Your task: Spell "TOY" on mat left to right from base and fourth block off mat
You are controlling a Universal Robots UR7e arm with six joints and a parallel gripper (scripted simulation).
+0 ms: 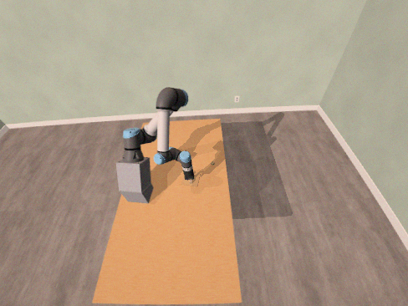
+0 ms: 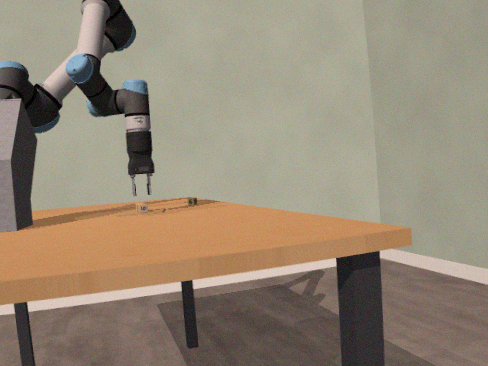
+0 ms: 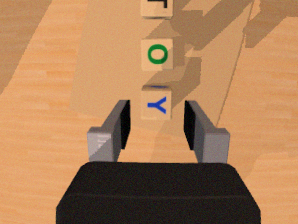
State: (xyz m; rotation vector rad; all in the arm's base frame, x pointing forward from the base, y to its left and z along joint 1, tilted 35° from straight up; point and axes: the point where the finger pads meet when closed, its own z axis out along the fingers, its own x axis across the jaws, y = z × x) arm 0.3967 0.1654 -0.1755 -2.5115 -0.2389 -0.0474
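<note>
The Y block lies 60 mm below my hand. Round my hand: O block: 10 mm behind, 40 mm to the left, 60 mm below; then T block: 20 mm behind, 80 mm to the left, 60 mm below; then tan mat: 10 mm behind, 40 mm to the left, 70 mm below.
</note>
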